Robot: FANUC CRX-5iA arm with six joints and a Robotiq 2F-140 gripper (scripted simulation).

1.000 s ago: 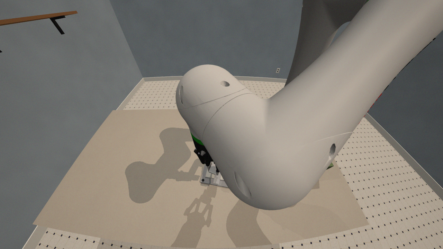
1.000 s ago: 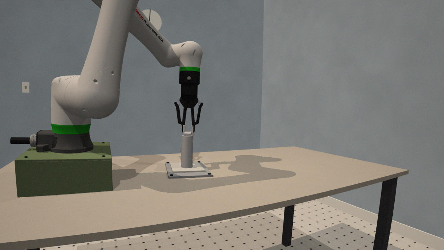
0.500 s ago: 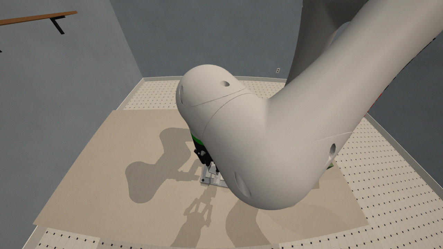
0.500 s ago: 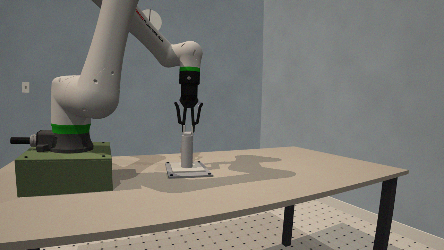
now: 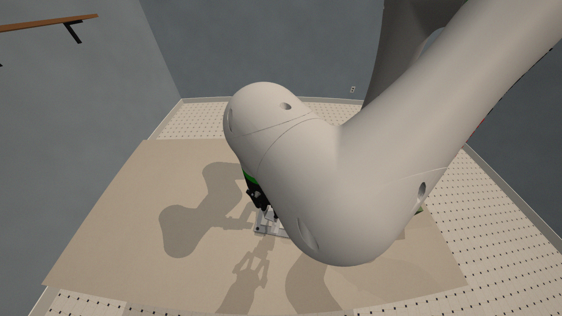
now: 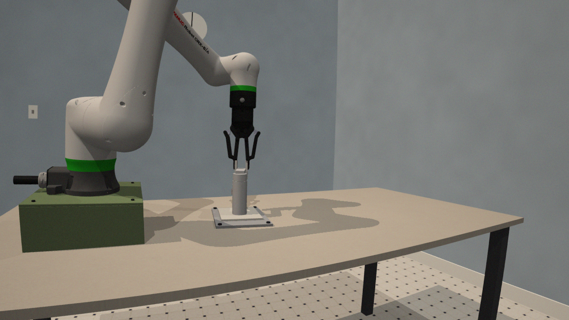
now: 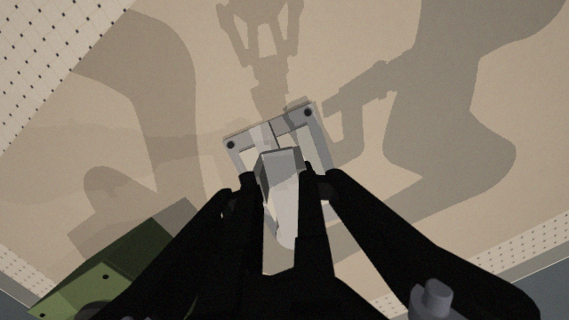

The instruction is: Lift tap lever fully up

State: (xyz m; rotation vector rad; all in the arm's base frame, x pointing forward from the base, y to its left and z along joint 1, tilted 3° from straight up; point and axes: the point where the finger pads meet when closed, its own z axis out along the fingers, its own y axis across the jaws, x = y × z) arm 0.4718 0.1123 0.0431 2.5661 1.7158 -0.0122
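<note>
Now: hand 3 cm to the left of the lever and 1 cm past it. The rest, counted from my hand: tap: 5 cm to the right, 5 cm below, 2 cm behind.
</note>
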